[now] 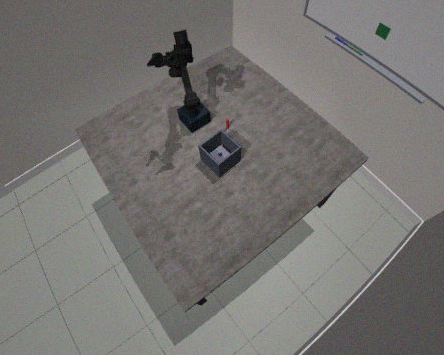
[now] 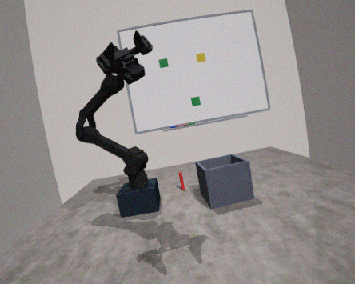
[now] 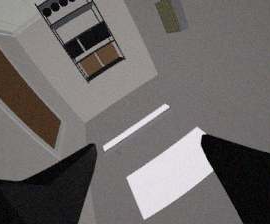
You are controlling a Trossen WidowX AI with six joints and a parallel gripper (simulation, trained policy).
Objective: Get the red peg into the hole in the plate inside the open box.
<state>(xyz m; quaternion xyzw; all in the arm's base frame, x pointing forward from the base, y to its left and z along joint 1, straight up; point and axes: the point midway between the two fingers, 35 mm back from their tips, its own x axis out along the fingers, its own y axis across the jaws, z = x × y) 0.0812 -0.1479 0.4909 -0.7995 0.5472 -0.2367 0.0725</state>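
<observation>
My gripper tip is now 550 mm above the red peg, 320 mm to the right of it and 70 mm short of it. Round my gripper tip: grey plate 540 mm below, 230 mm ahead, 160 mm to the left.
</observation>
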